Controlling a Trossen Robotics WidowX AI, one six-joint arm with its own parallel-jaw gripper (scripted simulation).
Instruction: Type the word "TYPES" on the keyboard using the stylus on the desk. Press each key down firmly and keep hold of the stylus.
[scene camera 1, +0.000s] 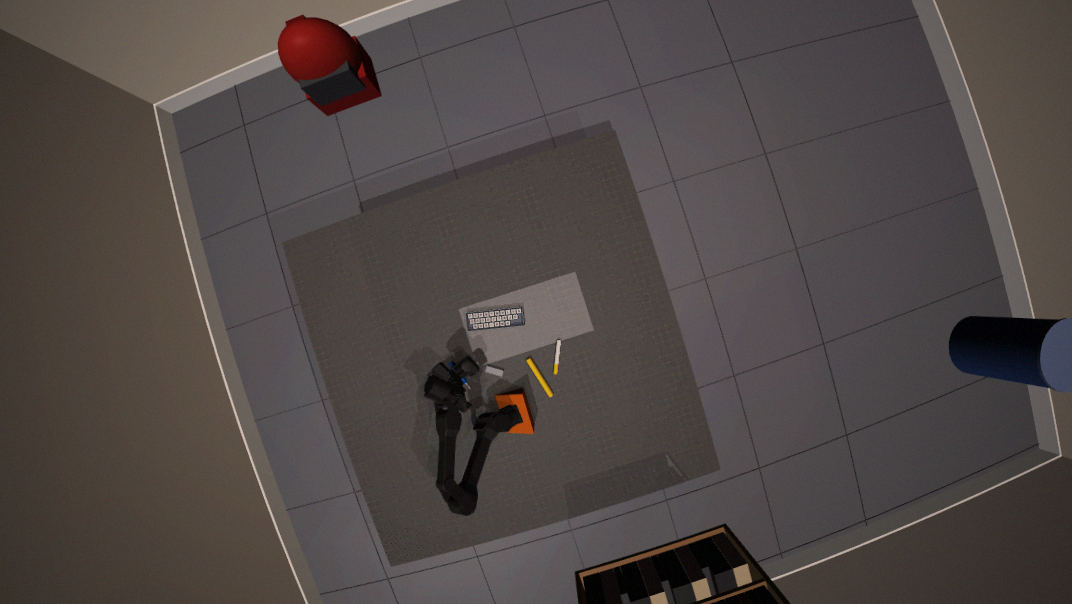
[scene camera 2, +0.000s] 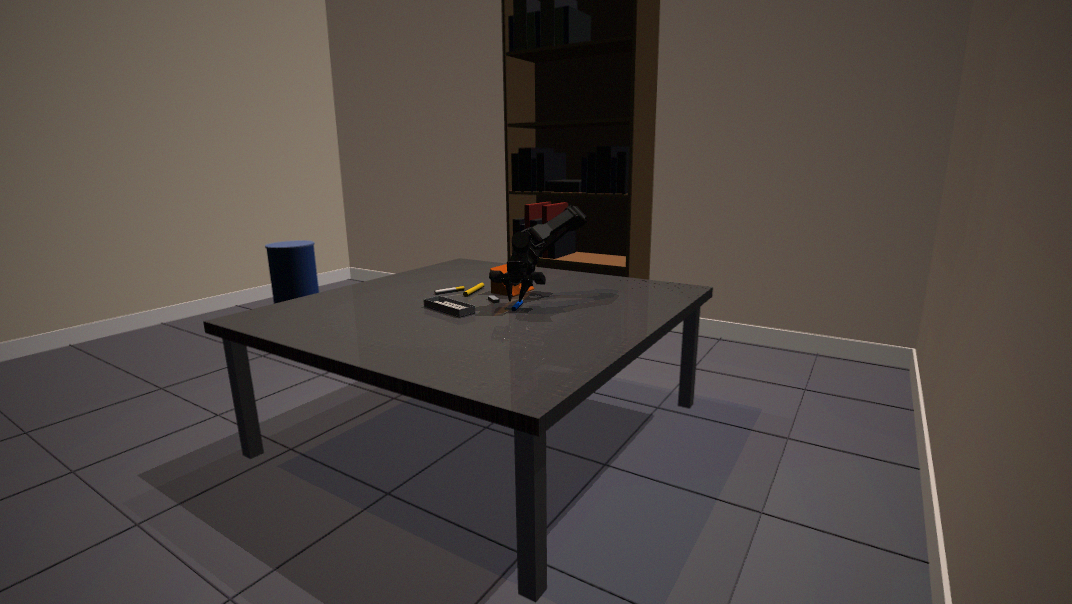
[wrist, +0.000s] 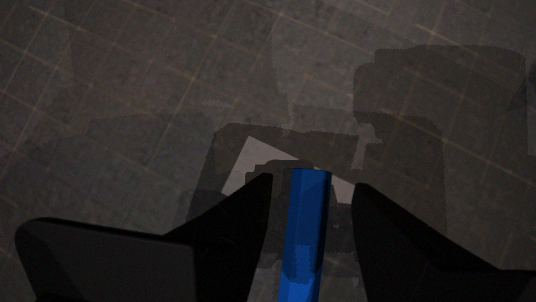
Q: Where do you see the gripper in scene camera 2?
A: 514, 301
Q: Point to the gripper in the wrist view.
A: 312, 189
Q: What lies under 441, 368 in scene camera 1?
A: The gripper.
